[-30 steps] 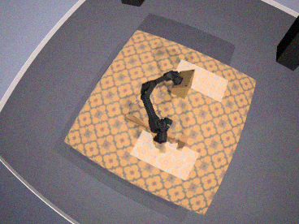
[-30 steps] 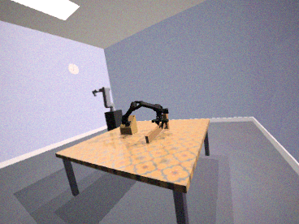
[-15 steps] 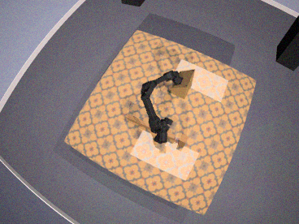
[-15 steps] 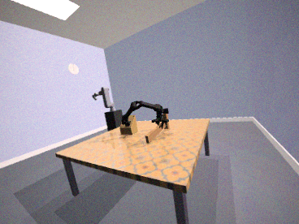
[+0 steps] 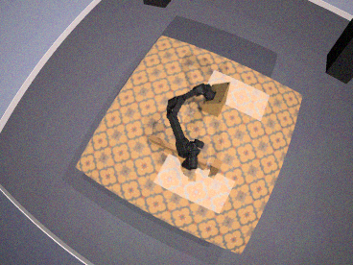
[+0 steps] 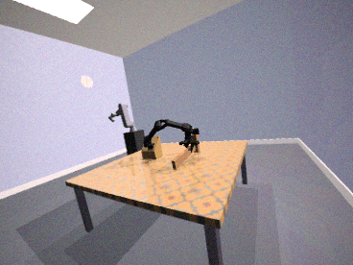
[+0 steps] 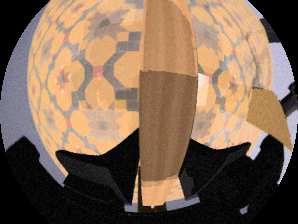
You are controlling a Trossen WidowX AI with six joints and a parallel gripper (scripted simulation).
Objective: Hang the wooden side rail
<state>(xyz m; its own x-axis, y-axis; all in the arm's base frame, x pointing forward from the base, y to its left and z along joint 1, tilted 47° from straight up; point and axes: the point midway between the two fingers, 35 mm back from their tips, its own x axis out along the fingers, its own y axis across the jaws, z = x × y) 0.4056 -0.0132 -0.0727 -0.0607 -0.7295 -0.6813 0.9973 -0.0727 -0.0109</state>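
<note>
My gripper tip is 1 cm short of the headboard post, 15 cm to the right of it and 5 cm below it.
</note>
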